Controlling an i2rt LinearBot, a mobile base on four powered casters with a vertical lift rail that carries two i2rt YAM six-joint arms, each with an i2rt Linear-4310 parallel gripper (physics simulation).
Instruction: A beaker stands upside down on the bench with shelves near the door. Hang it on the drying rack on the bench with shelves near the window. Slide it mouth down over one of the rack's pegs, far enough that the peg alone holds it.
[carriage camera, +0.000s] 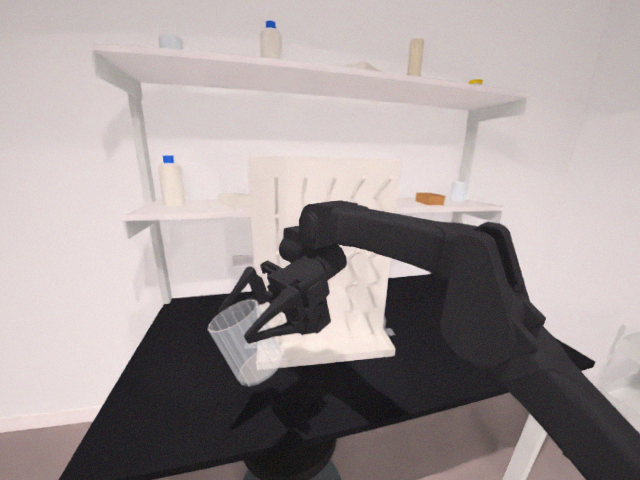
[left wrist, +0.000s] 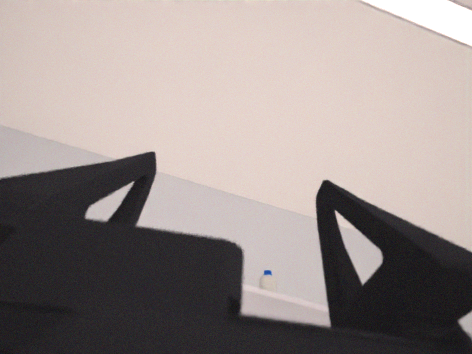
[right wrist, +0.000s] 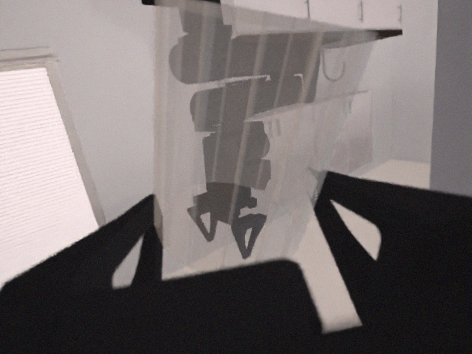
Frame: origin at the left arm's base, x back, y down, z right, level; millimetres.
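Seen in the pictures: left gripper, fingertip midpoint: (left wrist: 238, 175) (right wrist: 227, 248); right gripper, fingertip midpoint: (carriage camera: 231, 325) (right wrist: 233, 191).
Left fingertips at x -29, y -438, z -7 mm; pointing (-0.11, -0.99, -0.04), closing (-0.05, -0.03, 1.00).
Observation:
Offsets run from my left fingertips to a thing's top centre. "*": to the spot under its first point. Level surfaces: height alone.
The clear beaker @[dx -209, dy +205, dz +270 mm] (carriage camera: 238, 346) (right wrist: 280, 165) is tilted in front of the lower left part of the drying rack, apart from its pegs as far as I can see. Which end is its mouth I cannot tell. My right gripper (carriage camera: 235, 324) (right wrist: 233, 191) is shut on it, a finger on either side. The white drying rack (carriage camera: 361, 167) stands upright on the black bench @[dy +641 mm] (carriage camera: 149, 392), rows of slanted pegs on its face; my right arm hides its middle. My left gripper (left wrist: 238, 175) is open and empty, facing the wall; a dark arm and fingers show through the beaker in the right wrist view.
An upper shelf @[dy -254 mm] (carriage camera: 217, 67) and a lower shelf (carriage camera: 142, 210) run behind the rack. A blue-capped bottle @[* dx -837, dy +106, dz -161 mm] (carriage camera: 172, 184) and an orange block @[* dx -987, dy +155, dz +841 mm] (carriage camera: 430, 198) stand on the lower one. A dark stool @[dx -590, dy +920, dz +274 mm] (carriage camera: 289, 457) is at the bench's front. A blind-covered window @[* dx +54, dy +0, dz -1554 mm] (right wrist: 42, 170) shows at left.

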